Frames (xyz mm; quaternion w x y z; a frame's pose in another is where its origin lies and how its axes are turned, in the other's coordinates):
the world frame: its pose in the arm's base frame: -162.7 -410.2 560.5 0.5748 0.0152 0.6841 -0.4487
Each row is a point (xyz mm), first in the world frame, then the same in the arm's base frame.
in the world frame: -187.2 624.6 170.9
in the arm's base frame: 368.0 -52.6 348.6
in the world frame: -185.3 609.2 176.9
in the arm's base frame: 363.7 -66.6 356.6
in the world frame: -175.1 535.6 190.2
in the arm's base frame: 331.0 -123.9 393.2
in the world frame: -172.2 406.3 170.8
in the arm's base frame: 245.7 -190.3 466.8
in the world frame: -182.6 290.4 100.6
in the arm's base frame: 132.7 -210.0 539.8
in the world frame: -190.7 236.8 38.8
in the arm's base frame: 59.0 -199.0 574.3
